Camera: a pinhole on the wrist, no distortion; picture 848 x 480 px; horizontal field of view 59.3 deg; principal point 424.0 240.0 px. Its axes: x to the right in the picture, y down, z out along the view. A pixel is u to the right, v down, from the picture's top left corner.
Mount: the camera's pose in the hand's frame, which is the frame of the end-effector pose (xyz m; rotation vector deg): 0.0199 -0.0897 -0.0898 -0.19 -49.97 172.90
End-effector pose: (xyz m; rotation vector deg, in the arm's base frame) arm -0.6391 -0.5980 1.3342 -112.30 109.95 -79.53
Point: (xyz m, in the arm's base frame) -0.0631 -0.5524 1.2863
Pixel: 676 294
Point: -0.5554 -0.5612 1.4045
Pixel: 681 40
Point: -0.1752 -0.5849 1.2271
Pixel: 695 147
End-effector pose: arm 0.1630 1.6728 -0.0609 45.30 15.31 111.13
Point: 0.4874 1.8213 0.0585
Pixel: 310 122
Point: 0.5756 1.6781 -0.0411
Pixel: 660 193
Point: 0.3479 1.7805 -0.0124
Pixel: 304 43
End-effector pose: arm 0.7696 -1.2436 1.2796 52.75 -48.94 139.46
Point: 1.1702 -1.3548 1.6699
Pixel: 480 73
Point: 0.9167 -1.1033 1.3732
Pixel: 586 448
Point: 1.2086 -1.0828 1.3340
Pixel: outside the picture
